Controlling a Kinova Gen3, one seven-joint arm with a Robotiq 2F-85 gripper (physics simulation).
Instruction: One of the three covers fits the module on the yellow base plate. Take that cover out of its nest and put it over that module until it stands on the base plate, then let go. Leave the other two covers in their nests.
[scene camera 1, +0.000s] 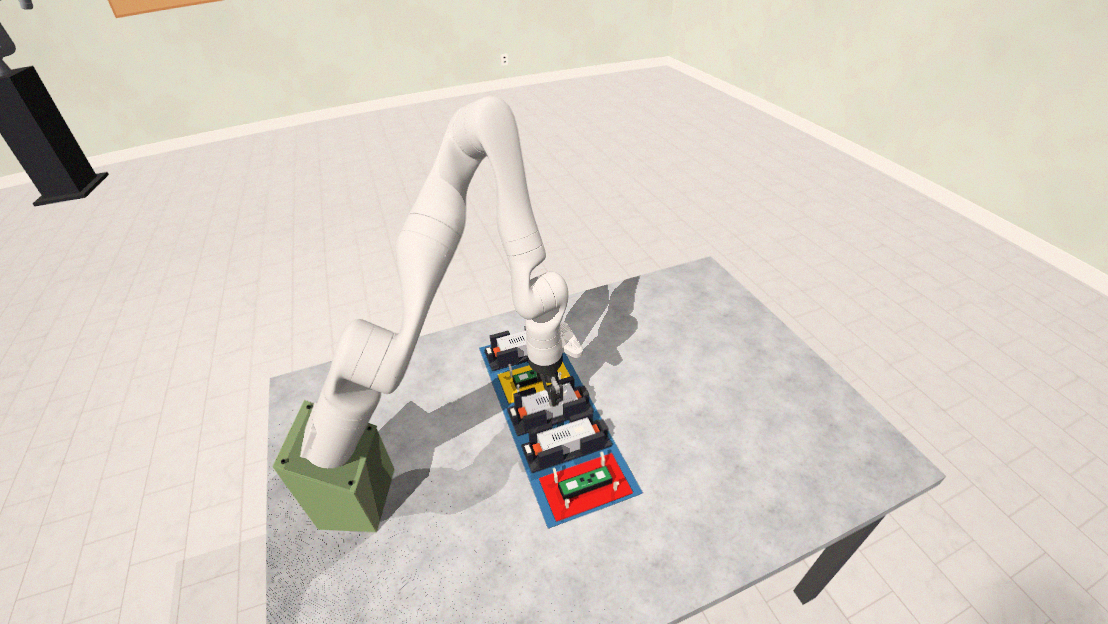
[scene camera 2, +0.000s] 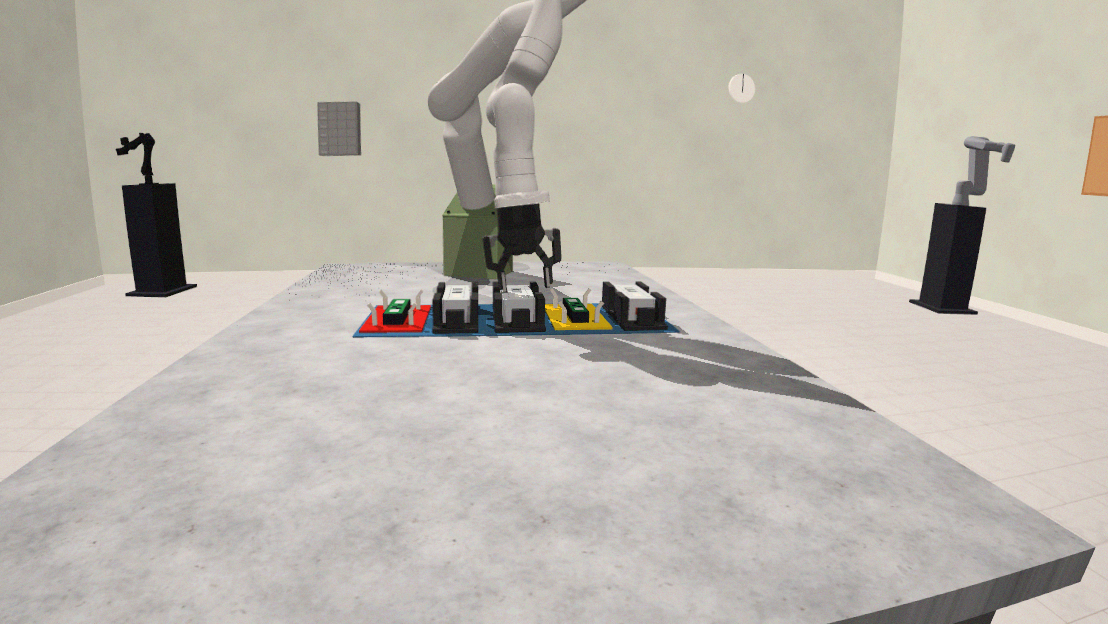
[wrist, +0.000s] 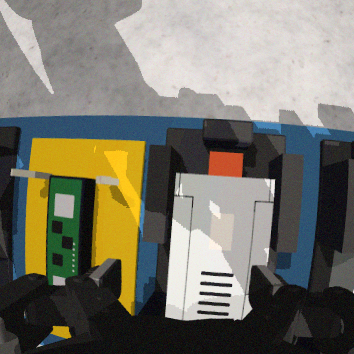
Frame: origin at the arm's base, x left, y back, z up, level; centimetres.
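Seen in the pictures: gripper, fingertip midpoint: (scene camera 1: 547, 391) (scene camera 2: 526, 289) (wrist: 185, 280); arm's base, origin of the base link: (scene camera 1: 328, 445) (scene camera 2: 477, 199).
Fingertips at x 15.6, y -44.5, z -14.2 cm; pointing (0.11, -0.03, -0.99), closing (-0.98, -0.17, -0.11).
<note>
Pixels of each thing's middle, then the offset from my fingertips to it. "spot": a spot on its surface instead.
- middle cover, body centre: (wrist: 215, 274) (scene camera 2: 517, 302) (scene camera 1: 549, 403) dx -1.7, dy -0.1, dz -2.4 cm
- yellow base plate, body centre: (wrist: 75, 247) (scene camera 2: 574, 315) (scene camera 1: 535, 379) dx +9.0, dy +1.6, dz -5.0 cm
- green module, surface spot: (wrist: 64, 240) (scene camera 2: 575, 305) spot: dx +8.9, dy +0.7, dz -2.8 cm
My gripper (scene camera 1: 555, 396) (scene camera 2: 526, 283) (wrist: 185, 280) is open and empty, low over the middle cover (scene camera 1: 536, 404) (scene camera 2: 517, 295) (wrist: 227, 200). In the wrist view its right finger overlaps the cover's right edge; its left finger stands well off the left edge, over the border of the yellow base plate (scene camera 1: 507, 389) (scene camera 2: 581, 326) (wrist: 122, 245). All three white covers sit in black nests: the middle one, one beyond the yellow plate (scene camera 1: 511, 341) (scene camera 2: 637, 294), and one beside the red plate (scene camera 1: 562, 435) (scene camera 2: 457, 295). The green module (scene camera 1: 524, 377) (scene camera 2: 576, 308) (wrist: 64, 240) on the yellow plate is uncovered.
A red plate (scene camera 1: 589, 503) (scene camera 2: 399, 328) with another green module (scene camera 1: 585, 482) (scene camera 2: 396, 307) lies at one end of the blue board (scene camera 1: 544, 511) (wrist: 90, 126). Thin pale posts stand around both modules. Nest walls rise on both sides of each cover.
</note>
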